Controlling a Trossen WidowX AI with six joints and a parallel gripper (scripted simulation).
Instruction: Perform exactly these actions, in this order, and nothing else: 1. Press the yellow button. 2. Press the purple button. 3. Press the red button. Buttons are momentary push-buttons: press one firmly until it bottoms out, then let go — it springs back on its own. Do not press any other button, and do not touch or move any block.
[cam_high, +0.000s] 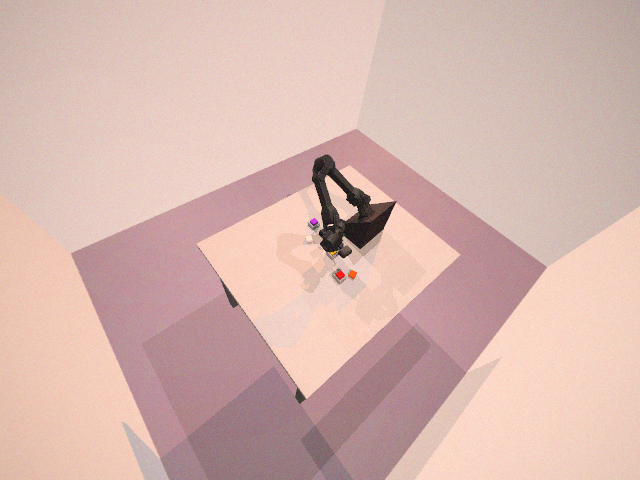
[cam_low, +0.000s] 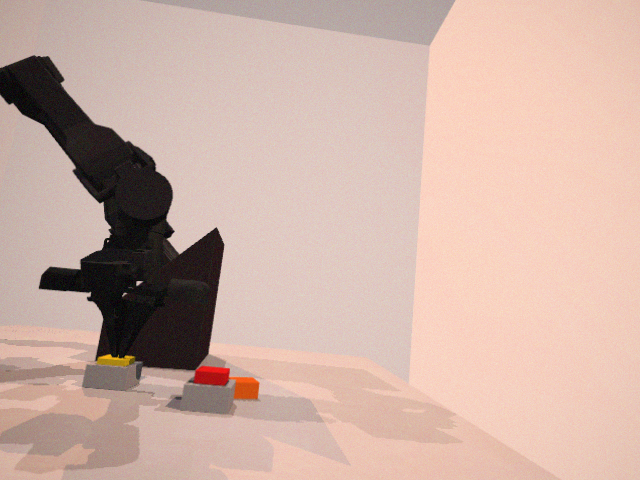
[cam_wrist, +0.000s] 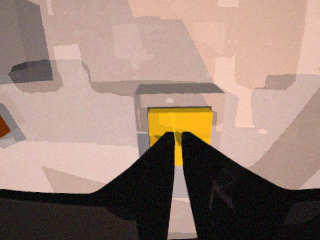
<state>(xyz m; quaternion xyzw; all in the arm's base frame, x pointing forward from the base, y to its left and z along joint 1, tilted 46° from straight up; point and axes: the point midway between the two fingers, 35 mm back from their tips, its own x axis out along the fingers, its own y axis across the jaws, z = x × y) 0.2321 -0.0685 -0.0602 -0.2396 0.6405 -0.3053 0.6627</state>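
Right now my gripper tip is 10 mm above the yellow button. Round my gripper tip: white block 150 mm to the right, 30 mm ahead, 20 mm below; red button 120 mm to the left, 70 mm ahead, 10 mm below; orange block 150 mm to the left, 20 mm below, 10 mm ahead.
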